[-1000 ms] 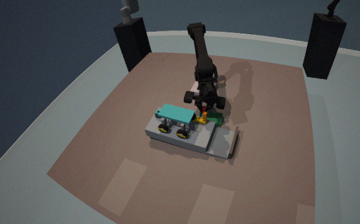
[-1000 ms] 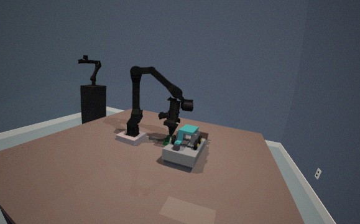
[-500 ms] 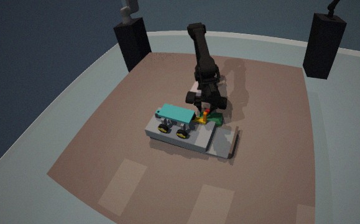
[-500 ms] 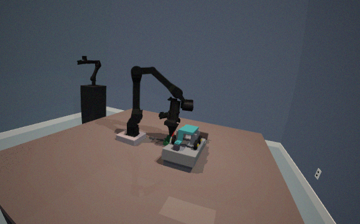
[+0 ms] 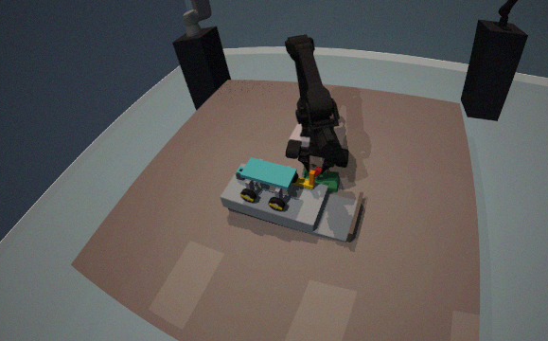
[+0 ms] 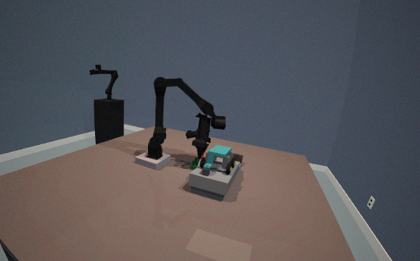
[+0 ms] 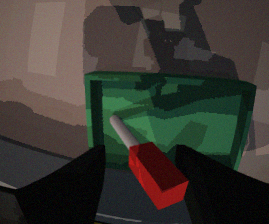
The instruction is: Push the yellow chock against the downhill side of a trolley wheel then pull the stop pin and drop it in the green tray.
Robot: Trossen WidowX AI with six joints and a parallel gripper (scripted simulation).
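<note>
Right now my gripper tip is 10 mm above the red-headed stop pin. Round my gripper tip: green tray 20 mm to the left, 60 mm below; yellow chock 70 mm ahead, 10 mm to the right, 30 mm above; teal trolley 110 mm ahead, 110 mm to the right, 60 mm above.
</note>
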